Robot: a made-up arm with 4 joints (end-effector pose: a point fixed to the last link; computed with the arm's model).
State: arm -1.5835 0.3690 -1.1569 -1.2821
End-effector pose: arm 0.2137 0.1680 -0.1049 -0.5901 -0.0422 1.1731
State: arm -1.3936 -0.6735 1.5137 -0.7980
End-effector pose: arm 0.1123 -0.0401 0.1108 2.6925 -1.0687 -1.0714
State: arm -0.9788 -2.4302 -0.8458 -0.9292
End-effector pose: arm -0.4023 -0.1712 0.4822 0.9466 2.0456 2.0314
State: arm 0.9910 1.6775 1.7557 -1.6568
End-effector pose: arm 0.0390 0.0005 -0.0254 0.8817 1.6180 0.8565
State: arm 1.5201 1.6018 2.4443 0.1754
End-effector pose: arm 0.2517 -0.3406 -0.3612 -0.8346 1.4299 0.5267
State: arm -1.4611 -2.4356 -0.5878 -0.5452
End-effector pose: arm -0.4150 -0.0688 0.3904 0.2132 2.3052 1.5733
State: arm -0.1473 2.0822 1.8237 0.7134
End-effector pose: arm 0.0187 -0.3896 0.6233 -1.8727 1.3746 -1.9320
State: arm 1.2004 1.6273 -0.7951 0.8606
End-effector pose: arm 0.0649 0.1497 -0.3610 1.4189 1.1440 -2.4563
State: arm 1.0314 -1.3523 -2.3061 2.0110
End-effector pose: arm -0.6585 0.0328 -0.1191 0.2583 2.1793 0.8509
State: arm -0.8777 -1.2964 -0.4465 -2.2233
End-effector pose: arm -0.4390 -0.2110 0.3260 -0.7683 -0.9483 -2.7163
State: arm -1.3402 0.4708 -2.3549 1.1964
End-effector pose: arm 0.3986 -0.0400 -0.2554 1.1344 0.1771 -0.9351
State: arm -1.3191 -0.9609 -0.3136 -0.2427
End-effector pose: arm -0.0190 -0.0446 -0.0970 -0.8432 0.8490 0.8980
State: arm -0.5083 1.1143 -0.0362 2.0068
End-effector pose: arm -0.2561 -0.1770 0.0914 0.0412 -0.7592 -3.0193
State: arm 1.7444 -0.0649 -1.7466 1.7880
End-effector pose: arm -0.1041 0.3024 0.4514 -1.8399 -2.2903 -0.4649
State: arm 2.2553 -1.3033 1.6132 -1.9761
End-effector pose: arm -0.0949 0.2614 -0.0939 -0.7787 -1.2112 1.1876
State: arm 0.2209 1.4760 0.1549 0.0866
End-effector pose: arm 0.0780 -0.4539 -0.0539 0.0420 0.2809 -1.5362
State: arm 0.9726 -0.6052 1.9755 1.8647
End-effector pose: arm -0.2263 -0.4789 0.4078 -0.0845 -1.3061 -1.5691
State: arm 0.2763 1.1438 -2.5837 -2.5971
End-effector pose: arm 0.1452 0.1597 0.3863 -0.6907 -2.5549 0.1495
